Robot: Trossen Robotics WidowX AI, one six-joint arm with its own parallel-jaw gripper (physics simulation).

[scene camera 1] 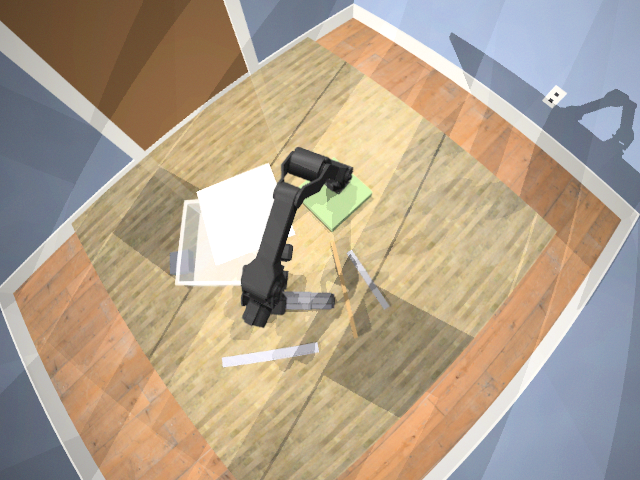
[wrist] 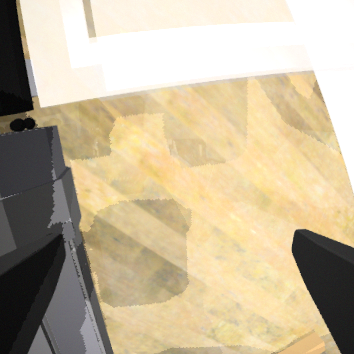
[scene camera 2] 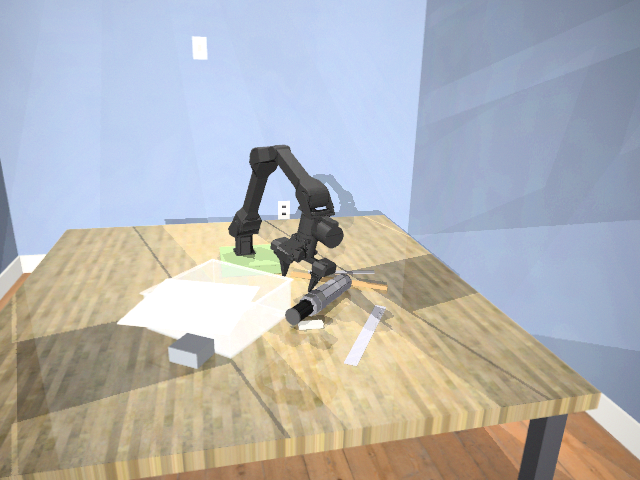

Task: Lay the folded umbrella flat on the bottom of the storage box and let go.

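Pixels of known places: gripper, fingertip midpoint: [wrist: 179, 243] [scene camera 2: 296, 284]; arm's base at its link origin: [scene camera 1: 337, 182] [scene camera 2: 244, 251].
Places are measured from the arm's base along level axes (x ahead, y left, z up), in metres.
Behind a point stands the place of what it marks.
The folded umbrella [scene camera 1: 310, 300] @(z 0.020, x 0.344, y 0.182 m) [scene camera 2: 331, 290] @(z 0.012, x 0.390, y 0.157 m) [wrist: 30, 155] @(z 0.013, x 0.408, y 0.071 m) is grey with a black handle end. It lies on the table beside the storage box, outside it. The storage box [scene camera 1: 206, 282] @(z 0.064, x 0.502, y -0.076 m) [scene camera 2: 278, 302] @(z 0.023, x 0.439, y -0.004 m) [wrist: 200, 47] @(z 0.064, x 0.383, y 0.025 m) is pale and see-through, with a white flat panel [scene camera 1: 237, 217] @(z -0.029, x 0.298, y -0.192 m) [scene camera 2: 196, 302] @(z -0.029, x 0.272, y -0.188 m) [wrist: 335, 30] @(z 0.064, x 0.361, y 0.003 m) lying askew over it. My gripper [scene camera 2: 298, 281] @(z 0.022, x 0.346, y 0.072 m) [wrist: 179, 243] @(z 0.022, x 0.346, y 0.072 m) is open and points down, low over the table. One fingertip is close to the umbrella's side and overlaps it in the wrist view; the other is well away from it. In scene camera 1 the arm hides most of the gripper and the umbrella's handle.
A grey block [scene camera 1: 180, 263] @(z 0.003, x 0.534, y -0.217 m) [scene camera 2: 191, 351] @(z 0.003, x 0.569, y -0.230 m) stands by the box's outer side. A small white piece [scene camera 2: 311, 324] @(z -0.021, x 0.493, y 0.065 m) lies by the umbrella's handle. A wooden stick [scene camera 1: 344, 284] @(z -0.021, x 0.242, y 0.226 m) [scene camera 2: 372, 284] @(z -0.021, x 0.321, y 0.314 m) and two pale strips [scene camera 1: 369, 280] @(z -0.031, x 0.183, y 0.277 m) [scene camera 1: 271, 354] @(z -0.031, x 0.546, y 0.193 m) lie around the umbrella. The arm's base stands on a green slab [scene camera 1: 338, 206] @(z 0.000, x 0.064, y 0.057 m).
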